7 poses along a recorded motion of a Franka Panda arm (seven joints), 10 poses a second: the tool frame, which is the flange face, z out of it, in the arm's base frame.
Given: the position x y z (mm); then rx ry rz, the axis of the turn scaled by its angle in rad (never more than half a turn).
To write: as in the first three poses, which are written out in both.
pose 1, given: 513 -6 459 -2.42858 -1.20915 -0.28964
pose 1, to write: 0.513 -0.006 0.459 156.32 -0.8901 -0.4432 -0.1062
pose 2, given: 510 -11 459 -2.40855 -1.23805 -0.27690
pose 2, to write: 0.510 -0.011 0.459 155.97 -0.8848 -0.4548 -0.1017
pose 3, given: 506 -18 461 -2.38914 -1.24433 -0.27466
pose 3, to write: 0.506 -0.018 0.461 155.14 -0.8823 -0.4595 -0.1014
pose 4, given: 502 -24 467 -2.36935 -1.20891 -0.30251
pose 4, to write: 0.502 -0.024 0.467 153.39 -0.8850 -0.4516 -0.1130
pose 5, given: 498 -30 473 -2.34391 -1.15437 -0.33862
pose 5, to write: 0.498 -0.030 0.473 150.95 -0.8897 -0.4382 -0.1285
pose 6, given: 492 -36 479 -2.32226 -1.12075 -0.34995
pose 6, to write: 0.492 -0.036 0.479 149.09 -0.8924 -0.4307 -0.1345
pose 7, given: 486 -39 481 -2.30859 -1.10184 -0.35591
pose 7, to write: 0.486 -0.039 0.481 147.98 -0.8939 -0.4266 -0.1378
